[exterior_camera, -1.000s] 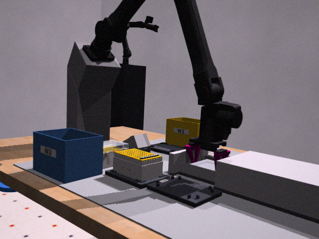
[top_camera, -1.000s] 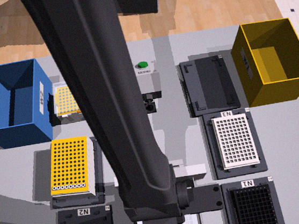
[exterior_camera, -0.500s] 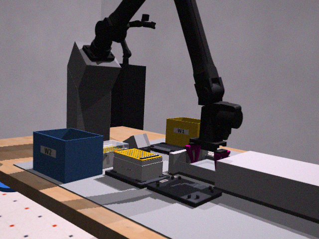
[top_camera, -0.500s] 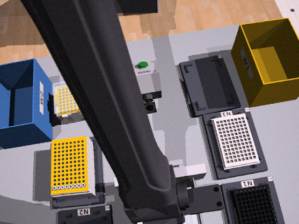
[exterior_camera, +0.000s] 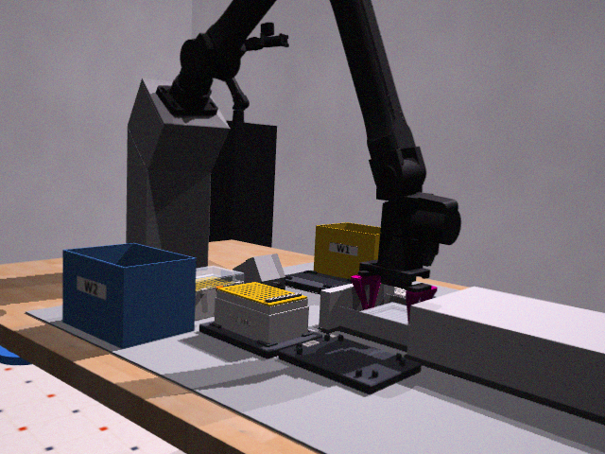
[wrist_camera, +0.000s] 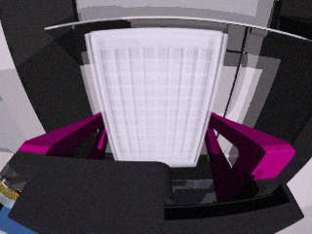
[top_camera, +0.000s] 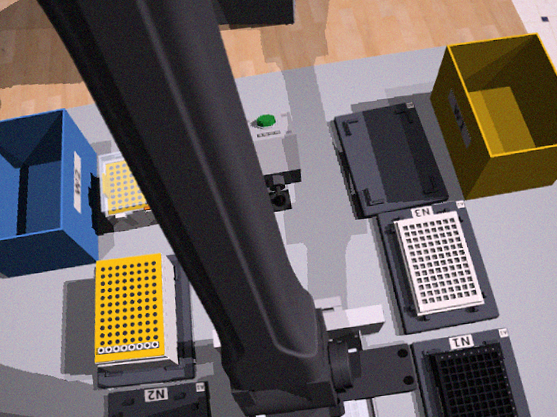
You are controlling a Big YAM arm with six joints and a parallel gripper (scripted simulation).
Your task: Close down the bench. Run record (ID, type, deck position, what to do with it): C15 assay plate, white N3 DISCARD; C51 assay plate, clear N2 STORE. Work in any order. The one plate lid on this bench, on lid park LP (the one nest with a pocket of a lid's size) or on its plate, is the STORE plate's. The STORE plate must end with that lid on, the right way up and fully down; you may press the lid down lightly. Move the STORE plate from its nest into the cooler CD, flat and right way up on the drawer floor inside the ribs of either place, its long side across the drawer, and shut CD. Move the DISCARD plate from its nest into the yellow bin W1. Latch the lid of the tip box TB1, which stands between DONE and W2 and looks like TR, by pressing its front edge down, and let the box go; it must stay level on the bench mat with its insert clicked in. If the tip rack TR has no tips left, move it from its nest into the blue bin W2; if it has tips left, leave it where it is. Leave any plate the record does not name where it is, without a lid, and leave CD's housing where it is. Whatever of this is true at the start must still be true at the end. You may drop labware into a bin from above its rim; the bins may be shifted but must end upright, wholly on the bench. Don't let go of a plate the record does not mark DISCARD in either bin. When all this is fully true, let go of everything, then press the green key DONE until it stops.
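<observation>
My hand is 1 cm to the right of the clear plate. From my hand the other things lie so: plate lid: 1 cm to the left; cooler drawer: 4 cm ahead, 1 cm to the left; nest N2: 18 cm to the right, 5 cm ahead, 2 cm below.
</observation>
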